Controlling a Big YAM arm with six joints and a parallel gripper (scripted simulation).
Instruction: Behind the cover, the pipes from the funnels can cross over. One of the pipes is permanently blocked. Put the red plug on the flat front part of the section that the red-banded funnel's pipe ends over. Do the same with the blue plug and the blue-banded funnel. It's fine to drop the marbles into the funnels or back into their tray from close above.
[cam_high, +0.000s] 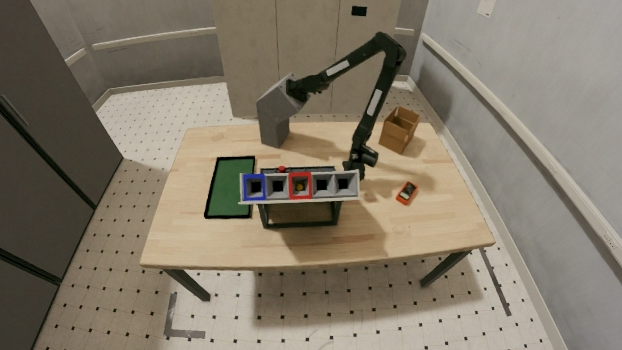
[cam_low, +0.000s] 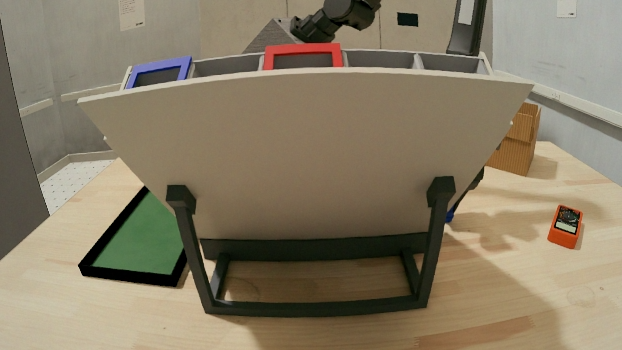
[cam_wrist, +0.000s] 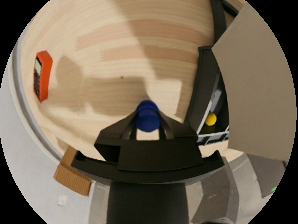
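My gripper is now 70 mm past the red plug and 340 mm to the left of it. Also, from my hand: pale cover: 120 mm ahead, 260 mm to the right, 180 mm above; then orange device: 100 mm ahead, 270 mm to the left, 10 mm below; then blue plug: right at my hand.
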